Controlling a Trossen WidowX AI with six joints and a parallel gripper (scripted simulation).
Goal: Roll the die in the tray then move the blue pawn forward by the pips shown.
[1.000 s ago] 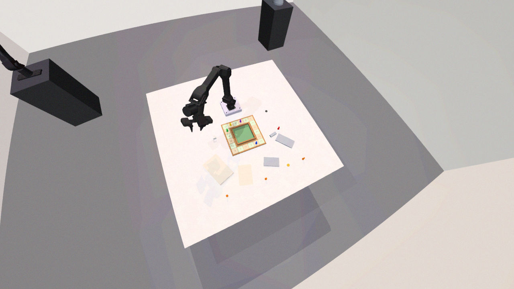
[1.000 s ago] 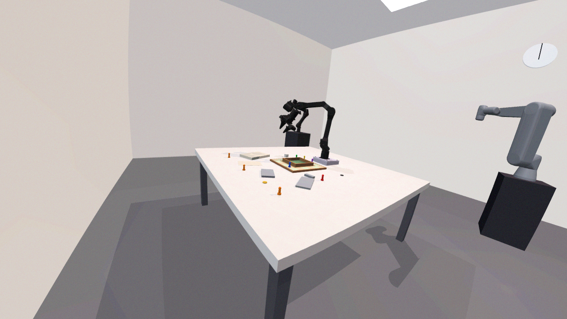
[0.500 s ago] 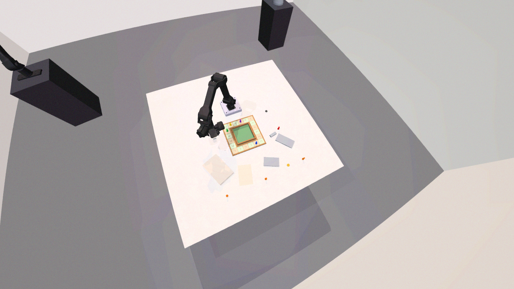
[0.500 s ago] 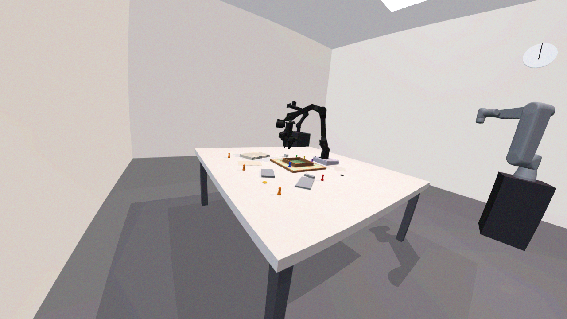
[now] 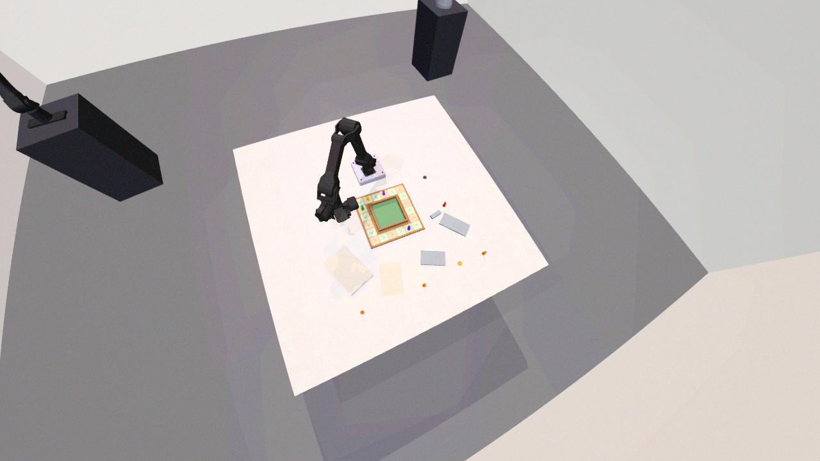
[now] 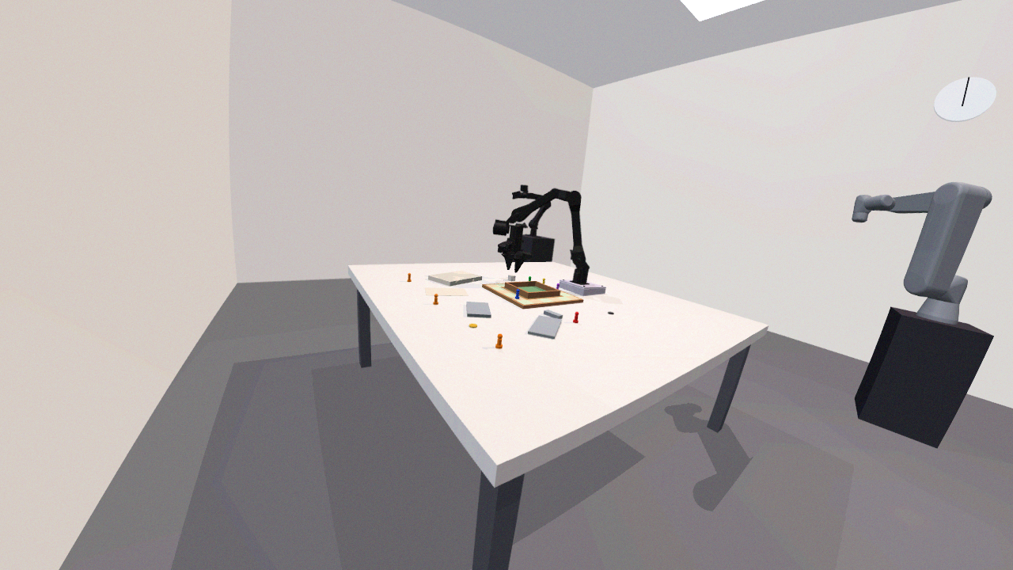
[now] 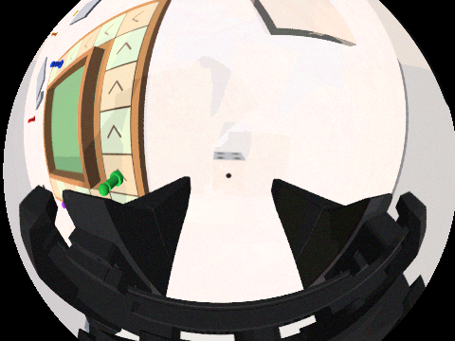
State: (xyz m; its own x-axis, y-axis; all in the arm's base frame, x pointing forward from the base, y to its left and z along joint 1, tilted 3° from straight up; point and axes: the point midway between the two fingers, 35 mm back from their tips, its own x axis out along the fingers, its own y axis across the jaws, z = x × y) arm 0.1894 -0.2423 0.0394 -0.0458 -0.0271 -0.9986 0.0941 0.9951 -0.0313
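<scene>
Now: gripper tip 30 mm above the white die. Round my gripper tip: green pawn: 120 mm to the left, 20 mm below; yellow pawn: 40 mm behind, 160 mm to the left, 20 mm below; green-floored tray: 80 mm ahead, 220 mm to the left, 40 mm below.
</scene>
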